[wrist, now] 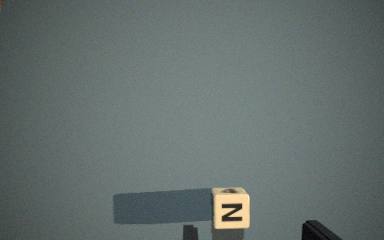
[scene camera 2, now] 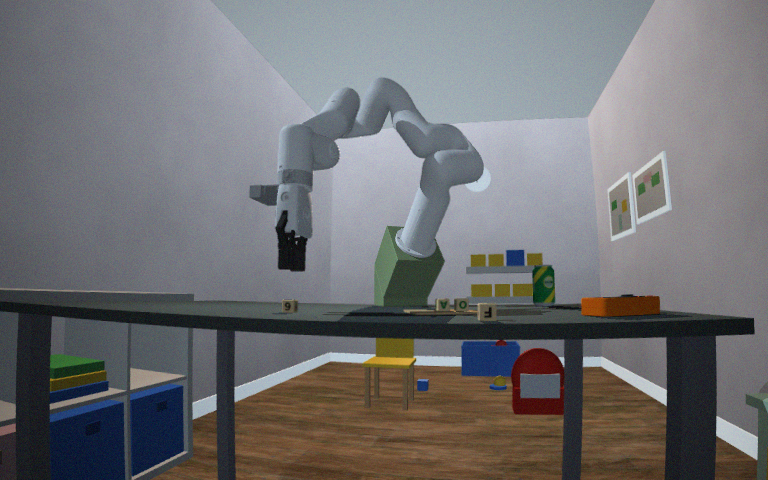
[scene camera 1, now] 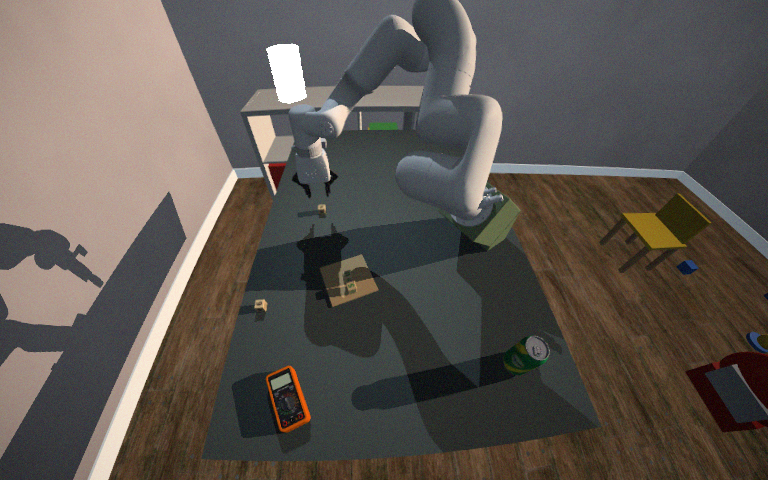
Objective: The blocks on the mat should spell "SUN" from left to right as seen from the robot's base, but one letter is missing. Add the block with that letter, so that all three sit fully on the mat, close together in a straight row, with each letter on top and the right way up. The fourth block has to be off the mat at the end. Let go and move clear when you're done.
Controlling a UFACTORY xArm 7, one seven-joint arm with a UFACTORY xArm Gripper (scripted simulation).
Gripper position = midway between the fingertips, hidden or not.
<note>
In view: the gripper (scene camera 2: pixel 291 270), an orange multimeter (scene camera 2: pixel 601 306) and a tan mat (scene camera 1: pixel 332 274).
The wrist view misses the orange multimeter: it is out of frame. The wrist view does not show the tan mat: it is out of frame.
</note>
